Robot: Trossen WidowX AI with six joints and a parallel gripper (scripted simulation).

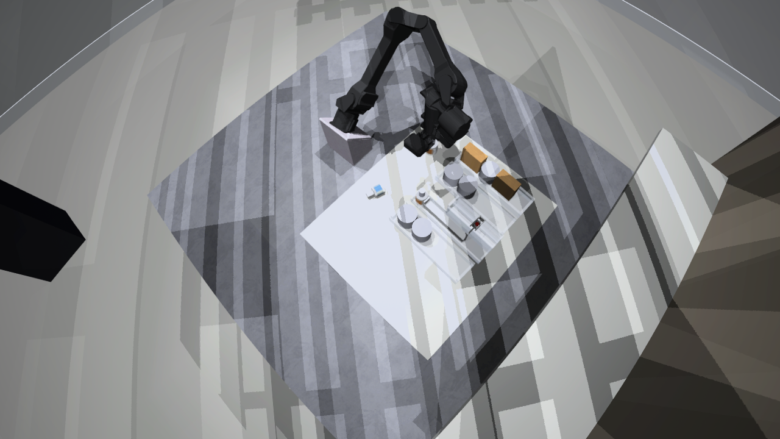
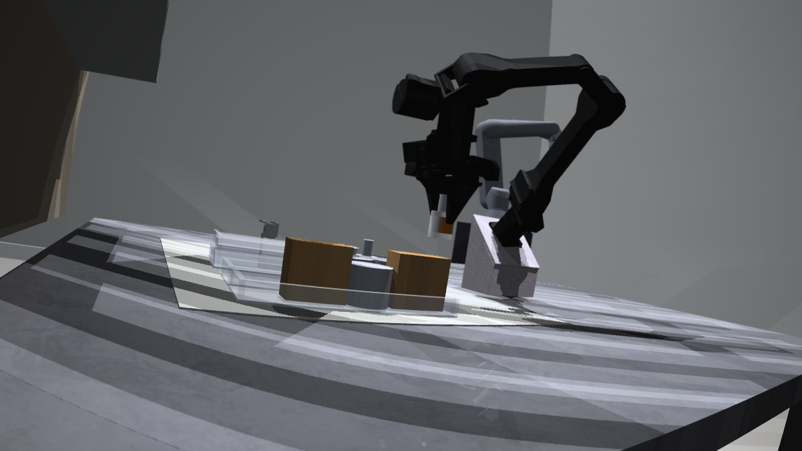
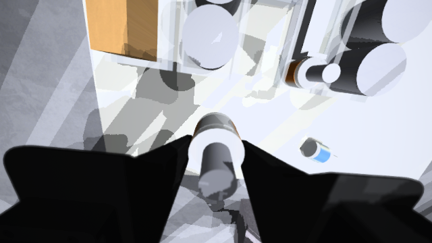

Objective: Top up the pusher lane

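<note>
Now: gripper tip 190 mm to the left of the small blue-banded jar, 100 mm above it and 90 mm past it. Round my gripper tip: clear sprung lane 200 mm ahead, 120 mm to the right, 100 mm below; red marker 240 mm ahead, 120 mm to the right, 50 mm below.
</note>
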